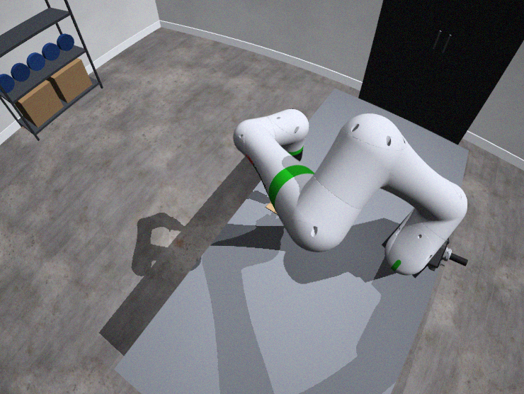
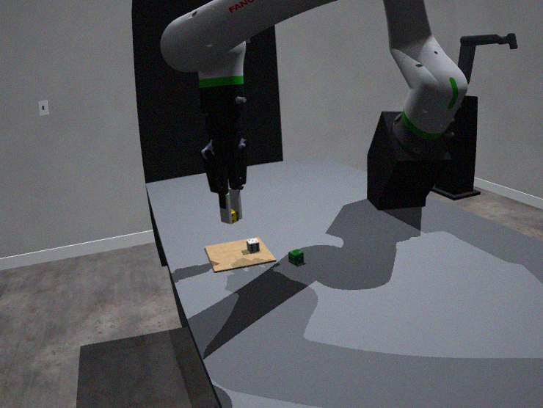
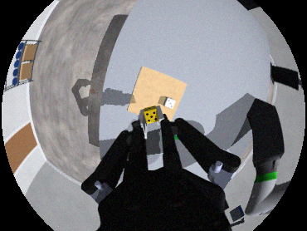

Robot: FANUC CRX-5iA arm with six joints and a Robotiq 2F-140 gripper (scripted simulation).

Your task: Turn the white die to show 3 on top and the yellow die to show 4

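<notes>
My gripper is now 12 cm past the green die, 12 cm above it and 7 cm to the right of it. Round my hand: white die: 11 cm below, 5 cm behind, 2 cm to the right; then tan mat: 13 cm below, 2 cm to the right, 1 cm behind; then yellow die: 2 cm below.
</notes>
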